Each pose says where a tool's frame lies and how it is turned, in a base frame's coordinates. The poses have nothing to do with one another.
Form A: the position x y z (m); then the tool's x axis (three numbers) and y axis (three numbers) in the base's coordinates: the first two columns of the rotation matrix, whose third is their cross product.
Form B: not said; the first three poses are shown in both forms.
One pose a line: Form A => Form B
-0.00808 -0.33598 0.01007 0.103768 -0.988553 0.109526 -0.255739 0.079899 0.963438 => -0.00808 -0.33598 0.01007 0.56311 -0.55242 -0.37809 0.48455
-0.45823 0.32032 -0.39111 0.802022 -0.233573 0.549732 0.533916 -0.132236 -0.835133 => -0.45823 0.32032 -0.39111 -0.69203 -0.10850 -0.29532 0.64970
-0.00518 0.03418 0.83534 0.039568 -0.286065 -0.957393 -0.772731 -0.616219 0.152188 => -0.00518 0.03418 0.83534 -0.68942 0.38394 0.57689 0.21090
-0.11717 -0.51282 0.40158 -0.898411 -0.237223 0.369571 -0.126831 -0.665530 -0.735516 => -0.11717 -0.51282 0.40158 -0.22321 0.40775 -0.88484 0.03119
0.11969 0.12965 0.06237 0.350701 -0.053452 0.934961 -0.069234 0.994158 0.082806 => 0.11969 0.12965 0.06237 0.05383 -0.56976 0.00481 0.82003
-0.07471 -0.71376 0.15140 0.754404 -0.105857 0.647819 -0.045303 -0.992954 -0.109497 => -0.07471 -0.71376 0.15140 -0.93558 0.04039 -0.34809 0.04349
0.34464 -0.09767 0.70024 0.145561 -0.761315 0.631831 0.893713 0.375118 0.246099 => 0.34464 -0.09767 0.70024 -0.09413 -0.35162 -0.55098 0.75095
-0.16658 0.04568 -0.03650 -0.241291 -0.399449 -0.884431 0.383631 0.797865 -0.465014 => -0.16658 0.04568 -0.03650 -0.00549 0.72084 -0.31786 0.61589
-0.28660 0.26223 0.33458 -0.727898 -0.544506 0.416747 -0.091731 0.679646 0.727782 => -0.28660 0.26223 0.33458 0.18515 -0.85910 -0.35482 0.31902
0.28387 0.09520 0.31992 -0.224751 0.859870 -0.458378 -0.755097 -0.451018 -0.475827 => 0.28387 0.09520 0.31992 -0.34482 -0.07596 0.77885 0.51838
